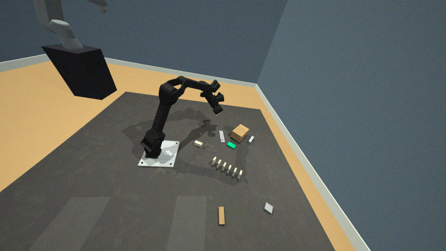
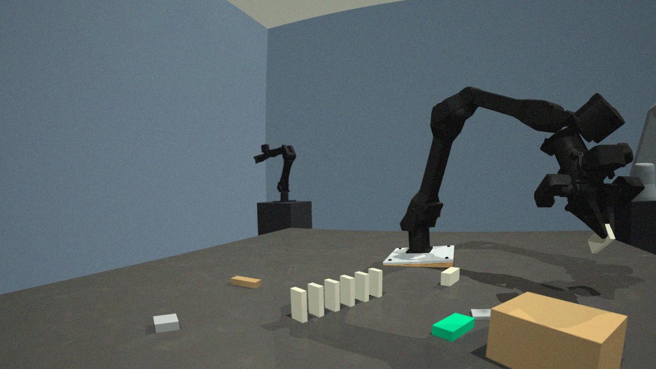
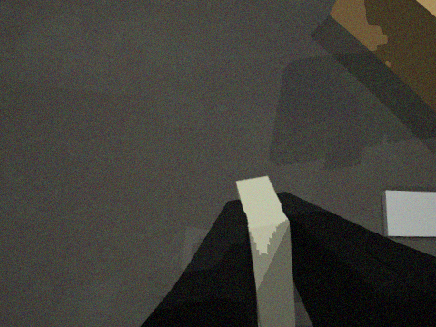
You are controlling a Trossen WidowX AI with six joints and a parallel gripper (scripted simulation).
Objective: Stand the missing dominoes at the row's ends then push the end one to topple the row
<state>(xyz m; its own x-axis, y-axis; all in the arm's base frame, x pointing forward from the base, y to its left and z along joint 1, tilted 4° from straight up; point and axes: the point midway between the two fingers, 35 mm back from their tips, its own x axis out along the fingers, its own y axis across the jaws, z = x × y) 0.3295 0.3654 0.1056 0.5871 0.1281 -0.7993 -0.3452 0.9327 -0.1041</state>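
My gripper tip is 15 cm to the left of the flat grey strip, 11 cm above it and 4 cm short of it. Round my gripper tip: green block (23 cm to the right, 11 cm below, 10 cm ahead); then tan box (17 cm ahead, 11 cm to the right, 8 cm below); then tan bar (63 cm to the right, 11 cm below, 4 cm ahead).
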